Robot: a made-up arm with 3 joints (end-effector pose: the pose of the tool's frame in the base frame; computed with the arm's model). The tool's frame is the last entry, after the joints. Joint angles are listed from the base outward.
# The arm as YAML. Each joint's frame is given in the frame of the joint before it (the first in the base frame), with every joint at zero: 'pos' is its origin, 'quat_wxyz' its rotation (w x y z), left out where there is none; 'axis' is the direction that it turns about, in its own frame. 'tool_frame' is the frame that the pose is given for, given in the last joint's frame.
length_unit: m
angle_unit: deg
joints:
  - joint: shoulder
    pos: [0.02, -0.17, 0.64]
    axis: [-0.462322, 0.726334, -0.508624]
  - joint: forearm
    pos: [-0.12, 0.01, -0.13]
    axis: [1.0, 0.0, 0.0]
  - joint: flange
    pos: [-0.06, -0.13, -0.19]
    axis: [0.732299, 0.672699, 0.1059]
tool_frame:
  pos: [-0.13, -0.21, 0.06]
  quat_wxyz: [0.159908, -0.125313, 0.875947, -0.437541]
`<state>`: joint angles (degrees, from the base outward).
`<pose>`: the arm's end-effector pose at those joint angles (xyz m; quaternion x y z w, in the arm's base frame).
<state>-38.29 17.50 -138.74</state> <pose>-0.1175 -0.2235 0.0577 0.5248 0.1183 -0.6566 0.5287</pose>
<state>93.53 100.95 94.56</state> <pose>-0.3708 0.2292 0.3867 0.3244 0.7184 0.6134 0.0483</pose>
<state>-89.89 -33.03 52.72</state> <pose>0.3646 -0.3424 0.3074 -0.3409 0.7423 -0.0888 0.5700</pose>
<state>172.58 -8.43 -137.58</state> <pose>0.2089 0.3471 0.8204 0.8943 0.1274 0.3672 0.2217</pose>
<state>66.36 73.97 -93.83</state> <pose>-0.4856 0.0965 0.5796 -0.2339 -0.5104 0.8207 0.1061</pose>
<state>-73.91 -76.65 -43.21</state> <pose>-0.0844 -0.4525 0.3534 0.2815 0.1731 -0.7462 0.5780</pose>
